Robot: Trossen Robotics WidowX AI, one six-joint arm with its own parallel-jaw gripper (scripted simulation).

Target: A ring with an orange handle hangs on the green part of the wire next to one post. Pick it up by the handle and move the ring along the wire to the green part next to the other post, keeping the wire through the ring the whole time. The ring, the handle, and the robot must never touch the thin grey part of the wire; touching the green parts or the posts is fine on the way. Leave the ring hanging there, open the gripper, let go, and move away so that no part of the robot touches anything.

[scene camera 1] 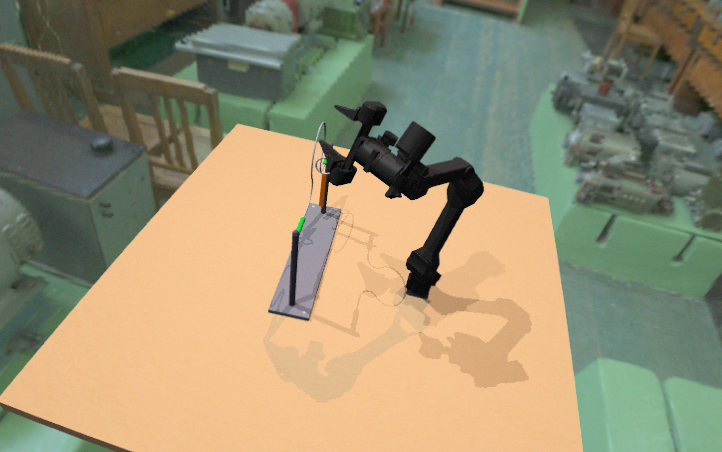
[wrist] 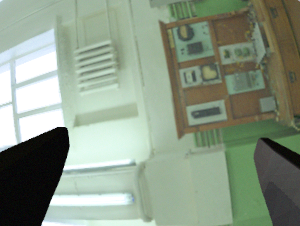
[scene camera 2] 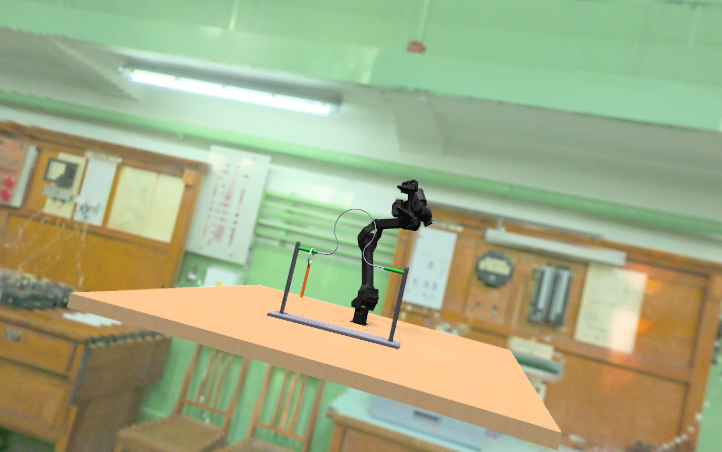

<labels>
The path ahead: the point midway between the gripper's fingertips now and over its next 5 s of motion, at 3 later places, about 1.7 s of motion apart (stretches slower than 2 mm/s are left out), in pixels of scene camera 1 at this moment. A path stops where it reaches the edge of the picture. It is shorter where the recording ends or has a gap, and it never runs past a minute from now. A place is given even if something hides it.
My gripper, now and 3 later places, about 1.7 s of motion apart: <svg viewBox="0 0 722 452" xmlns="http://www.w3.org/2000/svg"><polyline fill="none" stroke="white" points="327,123 320,80 339,169 326,201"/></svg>
</labels>
